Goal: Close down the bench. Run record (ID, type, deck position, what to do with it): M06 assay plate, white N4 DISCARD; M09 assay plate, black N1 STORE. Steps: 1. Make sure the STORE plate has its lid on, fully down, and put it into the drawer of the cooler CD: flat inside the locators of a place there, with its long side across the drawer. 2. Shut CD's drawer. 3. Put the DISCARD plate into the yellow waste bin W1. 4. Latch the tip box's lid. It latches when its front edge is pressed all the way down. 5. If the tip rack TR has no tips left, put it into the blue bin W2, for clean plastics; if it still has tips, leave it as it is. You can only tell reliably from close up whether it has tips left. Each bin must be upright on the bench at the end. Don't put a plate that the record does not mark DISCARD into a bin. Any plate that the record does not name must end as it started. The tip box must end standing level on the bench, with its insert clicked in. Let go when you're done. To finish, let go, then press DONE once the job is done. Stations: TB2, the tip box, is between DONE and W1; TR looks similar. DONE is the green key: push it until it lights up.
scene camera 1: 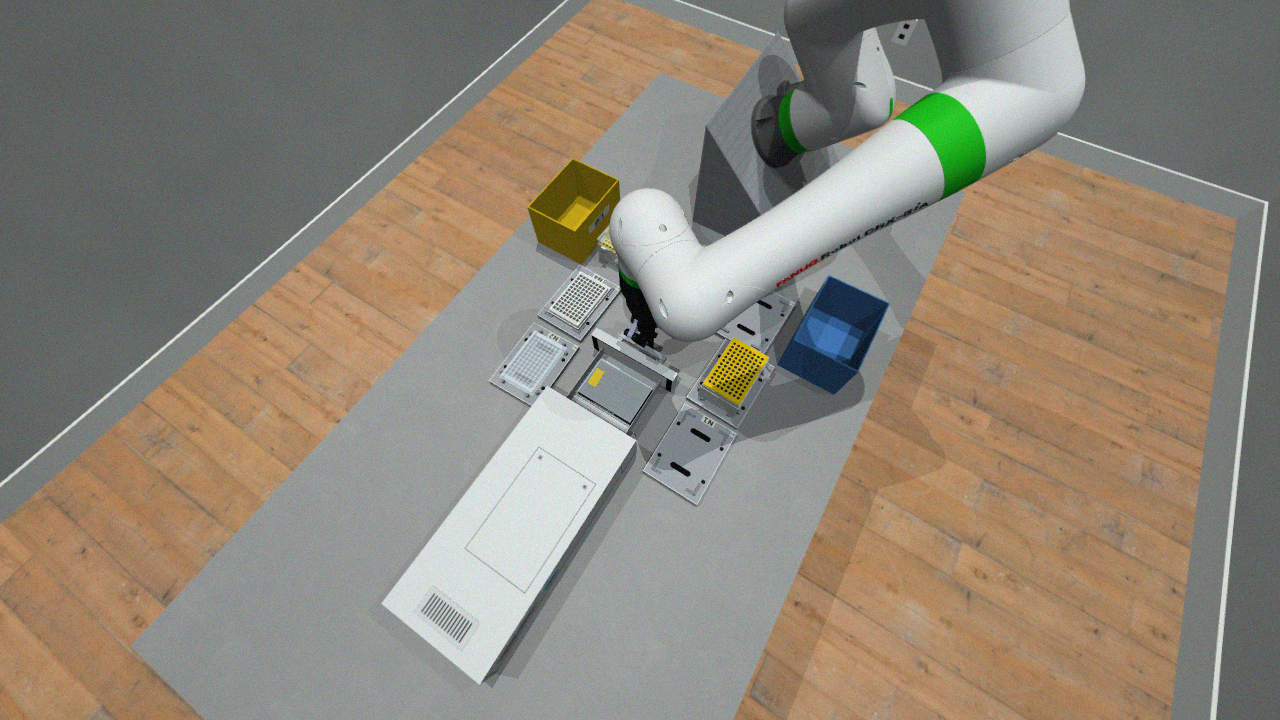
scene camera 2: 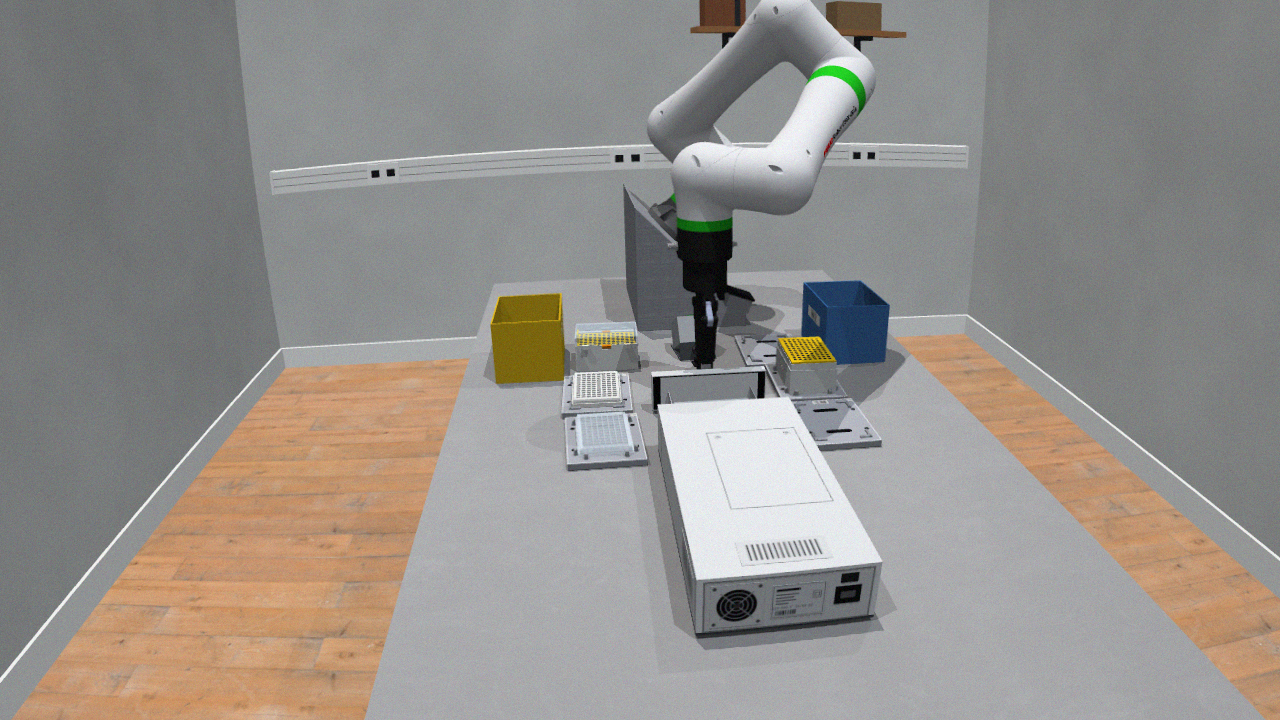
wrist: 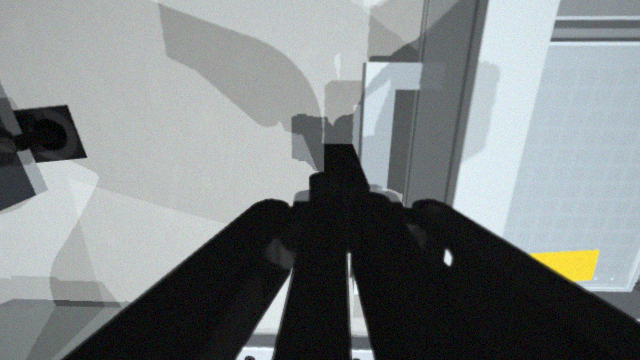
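A white assay plate and a tip rack TR show in scene camera 1. A yellow bin W1 shows in scene camera 1 point(571, 212), and a blue bin W2 shows in scene camera 1 point(838, 330). The white assay plate and the tip rack TR are visible in scene camera 2 too. The yellow bin W1 appears in scene camera 2 point(534, 351), the blue bin W2 in scene camera 2 point(855, 333). In the wrist view the white assay plate is out of frame. In the wrist view the yellow bin W1 is out of frame. In the wrist view the tip rack TR is out of frame. In the wrist view the blue bin W2 is out of frame. On the tip rack TR, point(scene camera 1: 734, 374) and point(scene camera 2: 808, 351) are the same spot. On the white assay plate, point(scene camera 2: 591, 389) and point(scene camera 1: 570, 302) are the same spot.
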